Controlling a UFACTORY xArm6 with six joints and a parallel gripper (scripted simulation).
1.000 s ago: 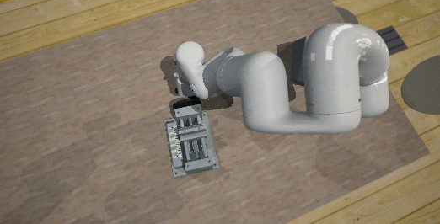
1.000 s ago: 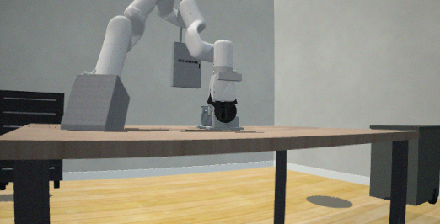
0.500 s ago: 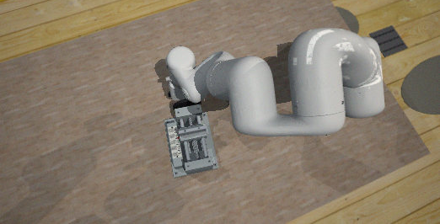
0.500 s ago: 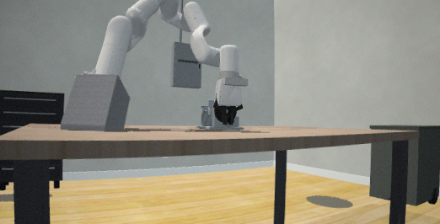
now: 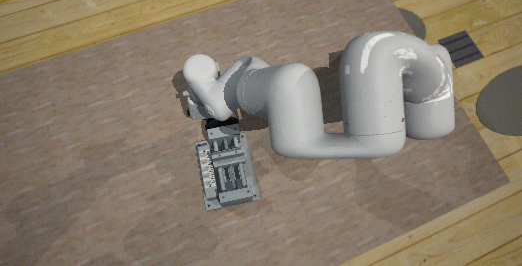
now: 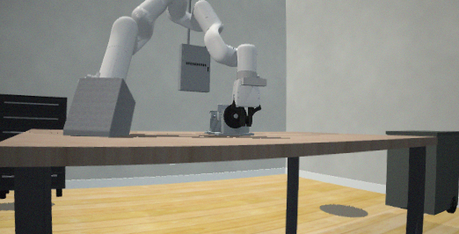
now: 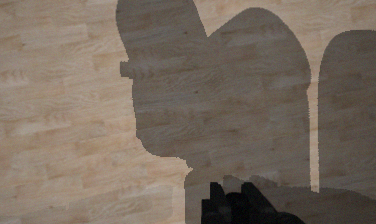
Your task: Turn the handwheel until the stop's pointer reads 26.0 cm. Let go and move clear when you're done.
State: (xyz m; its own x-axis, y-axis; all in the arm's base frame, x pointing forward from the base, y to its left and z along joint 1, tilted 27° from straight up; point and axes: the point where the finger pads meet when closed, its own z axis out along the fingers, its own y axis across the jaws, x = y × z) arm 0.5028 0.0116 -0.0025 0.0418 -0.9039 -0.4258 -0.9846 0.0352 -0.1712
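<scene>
Right now the handwheel is 20 mm to the left of my hand and 10 mm behind it. The rest, counted from my hand: stop carriage 140 mm to the left, 30 mm above, 20 mm behind.
</scene>
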